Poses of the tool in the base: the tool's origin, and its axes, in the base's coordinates. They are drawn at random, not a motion.
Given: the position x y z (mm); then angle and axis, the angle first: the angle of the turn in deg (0 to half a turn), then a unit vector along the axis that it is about.
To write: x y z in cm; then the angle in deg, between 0 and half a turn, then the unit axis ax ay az. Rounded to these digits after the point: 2 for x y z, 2 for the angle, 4 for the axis.
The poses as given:
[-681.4, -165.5, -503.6, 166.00, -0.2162, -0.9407, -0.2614]
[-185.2, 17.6, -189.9, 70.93, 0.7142, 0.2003, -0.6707]
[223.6, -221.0, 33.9, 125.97, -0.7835, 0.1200, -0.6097]
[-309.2, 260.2, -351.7, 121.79, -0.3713, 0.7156, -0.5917]
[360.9, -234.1, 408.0, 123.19, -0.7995, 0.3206, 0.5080]
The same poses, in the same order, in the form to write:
[-68.14, -16.55, -50.36, 166.00, -0.2162, -0.9407, -0.2614]
[-18.52, 1.76, -18.99, 70.93, 0.7142, 0.2003, -0.6707]
[22.36, -22.10, 3.39, 125.97, -0.7835, 0.1200, -0.6097]
[-30.92, 26.02, -35.17, 121.79, -0.3713, 0.7156, -0.5917]
[36.09, -23.41, 40.80, 123.19, -0.7995, 0.3206, 0.5080]

